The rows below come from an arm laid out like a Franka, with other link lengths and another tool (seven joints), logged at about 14 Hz.
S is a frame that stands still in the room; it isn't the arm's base.
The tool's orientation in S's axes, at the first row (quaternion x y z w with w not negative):
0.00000 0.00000 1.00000 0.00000
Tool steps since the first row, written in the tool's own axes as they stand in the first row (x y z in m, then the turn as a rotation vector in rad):
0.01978 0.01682 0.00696 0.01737 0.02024 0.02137
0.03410 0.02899 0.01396 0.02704 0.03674 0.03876
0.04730 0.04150 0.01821 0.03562 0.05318 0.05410
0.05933 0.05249 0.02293 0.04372 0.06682 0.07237
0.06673 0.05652 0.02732 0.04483 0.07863 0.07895
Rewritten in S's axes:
-0.01978 -0.01682 0.00696 -0.01737 -0.02024 0.02137
-0.03410 -0.02899 0.01396 -0.02704 -0.03674 0.03876
-0.04730 -0.04150 0.01821 -0.03562 -0.05318 0.05410
-0.05933 -0.05249 0.02293 -0.04372 -0.06682 0.07237
-0.06673 -0.05652 0.02732 -0.04483 -0.07863 0.07895

